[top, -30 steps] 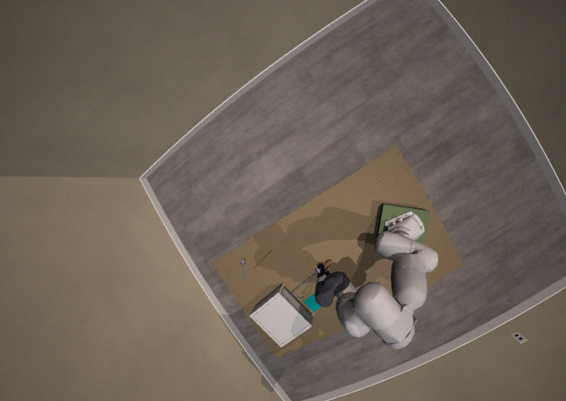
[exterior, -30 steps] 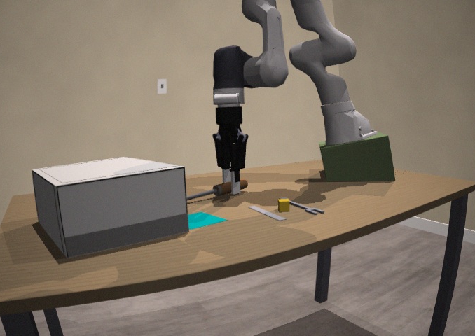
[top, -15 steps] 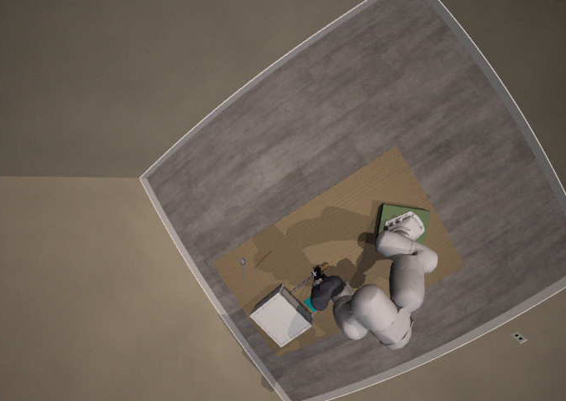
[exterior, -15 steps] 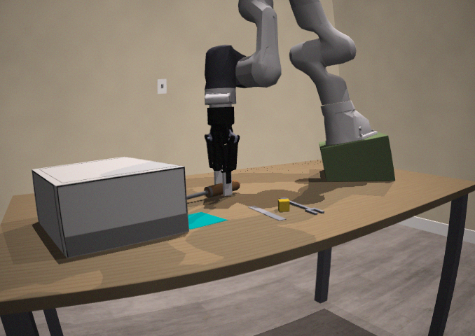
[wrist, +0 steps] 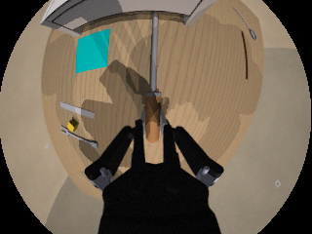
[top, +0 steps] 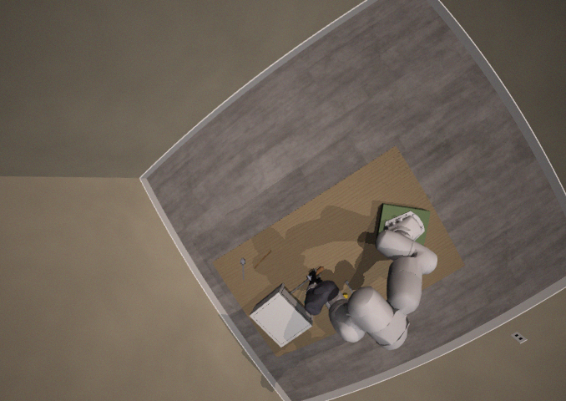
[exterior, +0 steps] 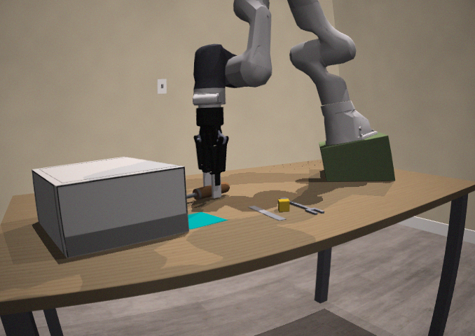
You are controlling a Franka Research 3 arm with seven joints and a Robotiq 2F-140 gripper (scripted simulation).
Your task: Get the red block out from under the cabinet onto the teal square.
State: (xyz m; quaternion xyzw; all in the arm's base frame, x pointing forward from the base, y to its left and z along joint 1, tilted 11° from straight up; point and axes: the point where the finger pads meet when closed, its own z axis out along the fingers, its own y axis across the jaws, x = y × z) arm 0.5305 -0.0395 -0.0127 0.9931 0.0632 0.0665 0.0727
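The teal square lies 15 cm ahead of my hand, 17 cm to the left of it and 4 cm below it. Also, from my hand: hooked tool: 12 cm ahead, 5 cm to the left, 2 cm below; then yellow cube: 6 cm behind, 24 cm to the left, 2 cm below; then flat metal strip: 1 cm behind, 23 cm to the left, 4 cm below.
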